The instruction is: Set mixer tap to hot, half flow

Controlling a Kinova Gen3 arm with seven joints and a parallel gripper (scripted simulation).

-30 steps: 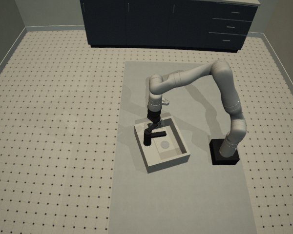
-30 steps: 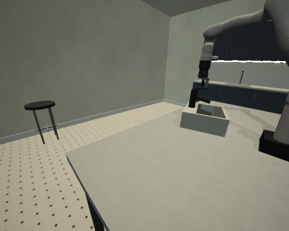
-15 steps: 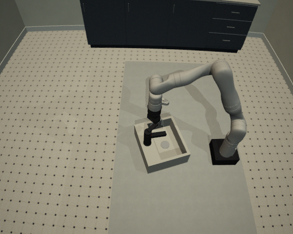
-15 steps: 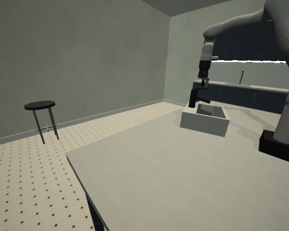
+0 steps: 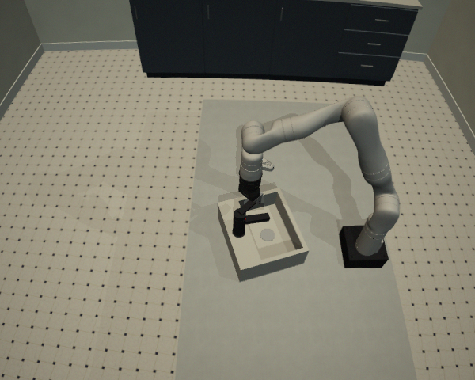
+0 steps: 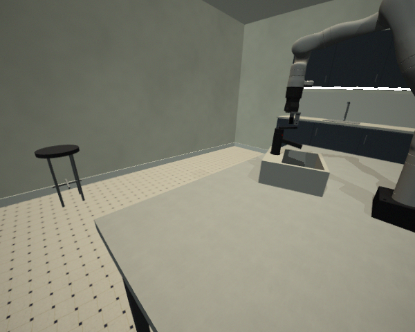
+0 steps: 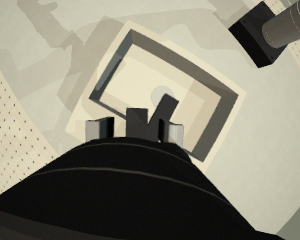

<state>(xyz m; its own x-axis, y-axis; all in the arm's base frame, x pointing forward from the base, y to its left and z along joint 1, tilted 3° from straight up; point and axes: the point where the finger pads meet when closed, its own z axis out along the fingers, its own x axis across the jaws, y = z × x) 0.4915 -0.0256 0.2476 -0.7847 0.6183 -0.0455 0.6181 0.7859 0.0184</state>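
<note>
The lever is 40 mm below my hand, 20 mm to the left of it and 10 mm ahead of it. From my hand the other things lie so: sink basin: 270 mm below, 60 mm behind.
</note>
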